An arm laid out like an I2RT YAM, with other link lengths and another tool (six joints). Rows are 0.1 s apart.
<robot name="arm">
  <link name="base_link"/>
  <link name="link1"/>
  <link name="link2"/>
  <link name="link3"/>
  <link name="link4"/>
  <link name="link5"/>
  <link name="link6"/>
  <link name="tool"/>
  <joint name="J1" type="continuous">
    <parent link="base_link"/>
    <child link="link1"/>
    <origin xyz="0 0 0.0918" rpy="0 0 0"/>
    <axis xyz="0 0 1"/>
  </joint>
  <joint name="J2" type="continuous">
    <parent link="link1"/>
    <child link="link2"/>
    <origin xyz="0.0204 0.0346 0.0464" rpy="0 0 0"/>
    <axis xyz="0 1 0"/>
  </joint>
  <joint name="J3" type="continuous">
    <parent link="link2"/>
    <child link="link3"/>
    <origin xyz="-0.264 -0.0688 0" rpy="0 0 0"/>
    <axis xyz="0 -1 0"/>
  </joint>
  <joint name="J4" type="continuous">
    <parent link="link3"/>
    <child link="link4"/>
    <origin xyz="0.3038 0.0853 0.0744" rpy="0 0 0"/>
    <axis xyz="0 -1 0"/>
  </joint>
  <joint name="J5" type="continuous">
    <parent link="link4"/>
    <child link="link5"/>
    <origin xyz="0.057 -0.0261 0.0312" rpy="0 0 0"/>
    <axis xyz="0 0 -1"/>
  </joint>
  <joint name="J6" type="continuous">
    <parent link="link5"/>
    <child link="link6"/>
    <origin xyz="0.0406 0 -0.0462" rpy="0 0 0"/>
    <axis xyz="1 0 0"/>
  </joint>
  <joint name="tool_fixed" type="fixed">
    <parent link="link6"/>
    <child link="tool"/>
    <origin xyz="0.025 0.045 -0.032" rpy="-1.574 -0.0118 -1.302"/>
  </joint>
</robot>
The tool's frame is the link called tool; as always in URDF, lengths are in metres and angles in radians. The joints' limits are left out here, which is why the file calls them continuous.
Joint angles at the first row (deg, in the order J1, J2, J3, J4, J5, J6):
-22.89, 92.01, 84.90, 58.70, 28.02, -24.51
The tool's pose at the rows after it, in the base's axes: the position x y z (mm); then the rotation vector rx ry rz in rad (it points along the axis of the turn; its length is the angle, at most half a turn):
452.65 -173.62 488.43 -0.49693 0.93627 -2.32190
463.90 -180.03 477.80 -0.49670 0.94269 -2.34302
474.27 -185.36 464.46 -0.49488 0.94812 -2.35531
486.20 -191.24 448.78 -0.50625 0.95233 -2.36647
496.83 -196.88 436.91 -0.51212 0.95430 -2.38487
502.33 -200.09 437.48 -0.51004 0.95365 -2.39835
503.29 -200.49 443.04 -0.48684 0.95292 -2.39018
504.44 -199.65 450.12 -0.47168 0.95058 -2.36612
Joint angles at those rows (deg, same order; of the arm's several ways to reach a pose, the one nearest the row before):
-22.94, 95.27, 86.24, 61.17, 28.85, -25.93
-22.94, 98.04, 87.28, 63.41, 29.31, -27.26
-22.92, 100.57, 87.69, 65.85, 29.69, -28.04
-22.94, 103.50, 88.37, 68.04, 29.63, -28.88
-22.94, 106.35, 89.64, 70.03, 29.73, -30.10
-22.94, 107.88, 91.54, 70.18, 29.90, -30.92
-22.94, 108.20, 92.74, 69.65, 30.40, -30.12
-22.93, 108.28, 94.09, 68.03, 30.49, -28.42

